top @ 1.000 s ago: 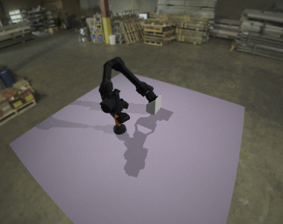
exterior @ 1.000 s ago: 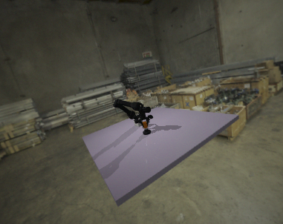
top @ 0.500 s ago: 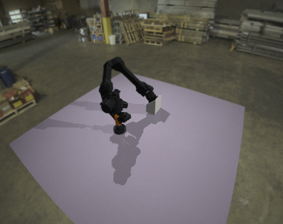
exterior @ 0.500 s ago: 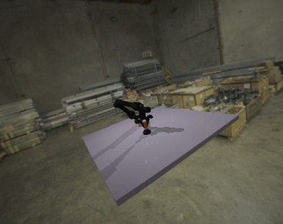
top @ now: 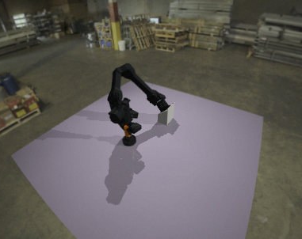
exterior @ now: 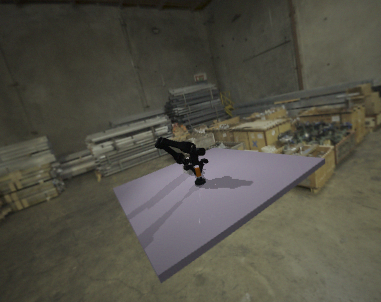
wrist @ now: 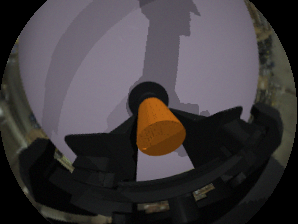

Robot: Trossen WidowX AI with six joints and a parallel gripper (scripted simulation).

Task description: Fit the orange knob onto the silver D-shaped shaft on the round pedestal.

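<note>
Now: the orange knob 30 mm above my gripper tip. Round my gripper tip: round pedestal: 40 mm below.
</note>
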